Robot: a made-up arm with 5 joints.
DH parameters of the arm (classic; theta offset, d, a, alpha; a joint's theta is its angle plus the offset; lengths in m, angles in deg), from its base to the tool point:
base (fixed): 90 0.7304 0.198 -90
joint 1: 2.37 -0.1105 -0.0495 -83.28
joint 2: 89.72 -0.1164 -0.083 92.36
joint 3: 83.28 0.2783 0.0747 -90
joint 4: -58.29 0 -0.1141 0
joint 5: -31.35 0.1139 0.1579 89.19
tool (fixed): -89.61 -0.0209 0 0
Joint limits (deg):
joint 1: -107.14..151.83
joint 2: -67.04..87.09
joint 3: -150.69..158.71
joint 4: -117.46..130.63
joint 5: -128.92..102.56
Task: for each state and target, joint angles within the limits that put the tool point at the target. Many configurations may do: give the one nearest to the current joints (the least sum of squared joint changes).
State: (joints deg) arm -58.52 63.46 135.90 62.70 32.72
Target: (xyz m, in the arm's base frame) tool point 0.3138 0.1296 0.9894
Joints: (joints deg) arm -37.28 70.12 140.57 72.53 43.70
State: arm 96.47 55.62 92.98 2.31 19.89
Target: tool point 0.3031 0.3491 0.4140
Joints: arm 100.55 56.27 94.07 3.61 18.24
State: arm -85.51 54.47 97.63 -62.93 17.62
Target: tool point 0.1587 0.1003 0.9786
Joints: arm -53.14 31.57 101.93 -79.45 -30.13
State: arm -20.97 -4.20 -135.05 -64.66 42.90
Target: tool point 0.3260 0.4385 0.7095
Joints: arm 18.97 25.30 -116.22 -66.94 46.57
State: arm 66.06 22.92 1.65 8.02 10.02
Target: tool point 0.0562 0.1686 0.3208
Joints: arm 111.54 17.70 13.49 40.45 -30.72
